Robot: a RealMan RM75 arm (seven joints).
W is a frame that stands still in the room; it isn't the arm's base.
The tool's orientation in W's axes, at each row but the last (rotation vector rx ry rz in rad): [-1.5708, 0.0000, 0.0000]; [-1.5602, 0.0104, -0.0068]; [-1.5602, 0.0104, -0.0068]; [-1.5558, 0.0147, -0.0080]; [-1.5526, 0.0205, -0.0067]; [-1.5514, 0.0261, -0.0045]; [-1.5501, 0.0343, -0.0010]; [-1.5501, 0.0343, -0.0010]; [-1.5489, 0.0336, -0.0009]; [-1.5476, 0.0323, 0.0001]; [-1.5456, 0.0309, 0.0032]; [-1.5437, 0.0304, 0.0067]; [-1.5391, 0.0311, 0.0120]
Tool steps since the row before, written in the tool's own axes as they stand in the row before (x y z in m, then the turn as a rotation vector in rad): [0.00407, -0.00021, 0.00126, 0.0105, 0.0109, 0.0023]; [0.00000, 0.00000, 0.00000, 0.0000, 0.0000, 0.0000]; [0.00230, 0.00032, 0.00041, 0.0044, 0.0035, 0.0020]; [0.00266, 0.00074, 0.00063, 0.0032, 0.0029, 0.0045]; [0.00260, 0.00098, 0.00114, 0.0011, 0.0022, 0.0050]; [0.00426, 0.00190, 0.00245, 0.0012, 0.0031, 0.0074]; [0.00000, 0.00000, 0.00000, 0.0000, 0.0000, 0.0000]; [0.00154, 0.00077, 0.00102, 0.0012, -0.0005, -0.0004]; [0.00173, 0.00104, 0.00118, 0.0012, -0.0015, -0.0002]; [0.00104, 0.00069, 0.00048, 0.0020, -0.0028, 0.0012]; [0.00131, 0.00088, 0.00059, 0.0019, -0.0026, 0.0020]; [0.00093, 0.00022, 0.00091, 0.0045, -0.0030, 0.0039]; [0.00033, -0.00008, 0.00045, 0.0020, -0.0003, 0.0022]
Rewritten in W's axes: [0.00407, 0.00126, 0.00021, 0.0105, 0.0023, -0.0109]; [0.00000, 0.00000, 0.00000, 0.0000, 0.0000, 0.0000]; [0.00230, 0.00039, -0.00032, 0.0044, 0.0020, -0.0035]; [0.00267, 0.00060, -0.00074, 0.0033, 0.0045, -0.0028]; [0.00261, 0.00111, -0.00098, 0.0012, 0.0050, -0.0021]; [0.00428, 0.00240, -0.00191, 0.0013, 0.0074, -0.0030]; [0.00000, 0.00000, 0.00000, 0.0000, 0.0000, 0.0000]; [0.00155, 0.00100, -0.00078, 0.0012, -0.0004, 0.0005]; [0.00173, 0.00116, -0.00105, 0.0012, -0.0003, 0.0015]; [0.00104, 0.00047, -0.00070, 0.0021, 0.0011, 0.0028]; [0.00130, 0.00059, -0.00089, 0.0020, 0.0019, 0.0026]; [0.00094, 0.00090, -0.00022, 0.0046, 0.0037, 0.0030]; [0.00034, 0.00044, 0.00008, 0.0020, 0.0022, 0.0003]
